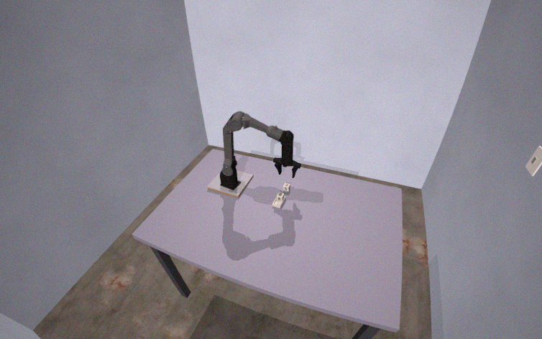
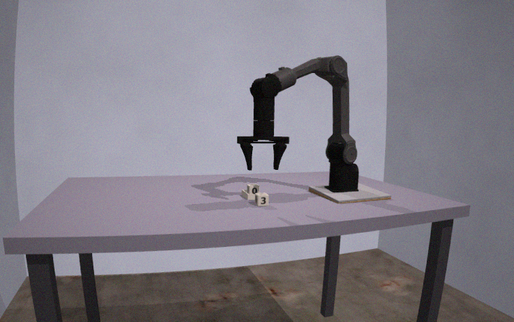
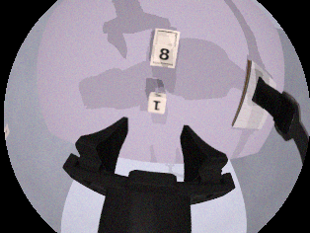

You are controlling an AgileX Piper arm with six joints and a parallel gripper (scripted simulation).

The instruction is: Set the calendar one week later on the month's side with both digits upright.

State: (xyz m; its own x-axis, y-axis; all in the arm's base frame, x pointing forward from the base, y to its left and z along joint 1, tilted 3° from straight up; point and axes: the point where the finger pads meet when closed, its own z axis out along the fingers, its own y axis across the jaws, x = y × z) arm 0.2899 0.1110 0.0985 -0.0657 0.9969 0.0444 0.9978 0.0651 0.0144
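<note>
The cream cube is 1 cm ahead of my hand, 9 cm to the right of it and 8 cm below it. The rest, counted from my hand: tray: 1 cm ahead, 11 cm to the right, 10 cm below.
</note>
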